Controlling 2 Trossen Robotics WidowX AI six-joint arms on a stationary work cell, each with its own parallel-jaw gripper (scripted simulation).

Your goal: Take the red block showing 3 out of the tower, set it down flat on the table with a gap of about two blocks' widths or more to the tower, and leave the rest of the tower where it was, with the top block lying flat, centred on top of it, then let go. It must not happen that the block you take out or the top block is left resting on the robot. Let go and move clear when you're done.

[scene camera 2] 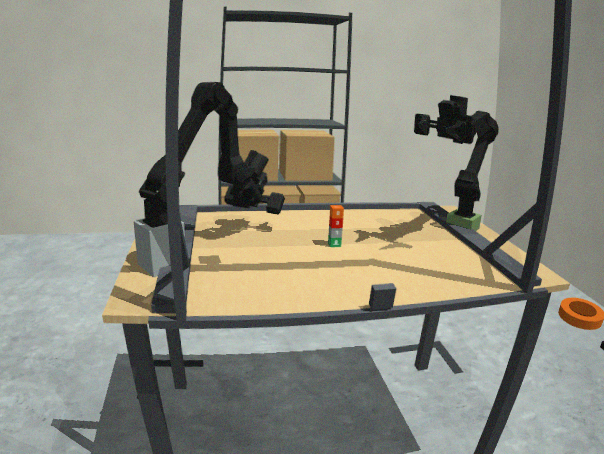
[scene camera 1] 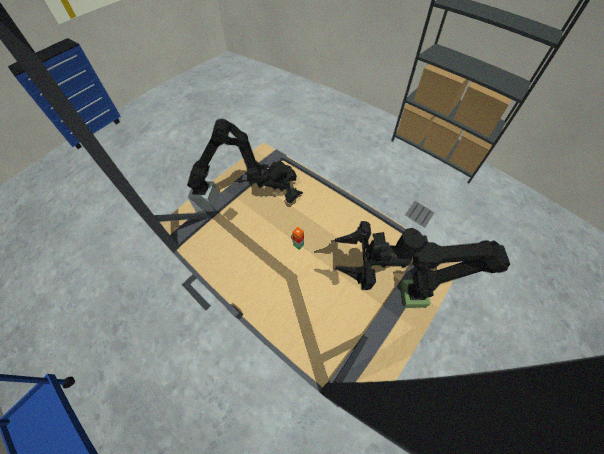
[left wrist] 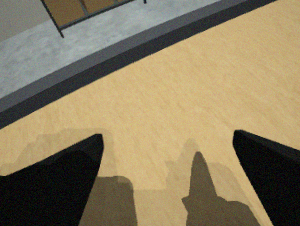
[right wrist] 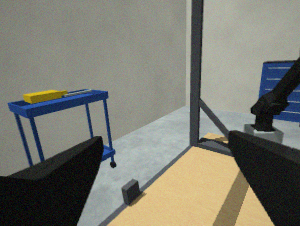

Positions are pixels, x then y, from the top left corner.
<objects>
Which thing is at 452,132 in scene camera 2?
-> The right gripper.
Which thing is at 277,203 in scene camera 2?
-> The left gripper.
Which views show the right gripper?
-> Scene camera 2, scene camera 1 and the right wrist view only.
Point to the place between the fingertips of the left gripper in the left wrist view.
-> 168,138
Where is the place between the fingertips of the right gripper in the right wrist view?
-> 164,140
</objects>
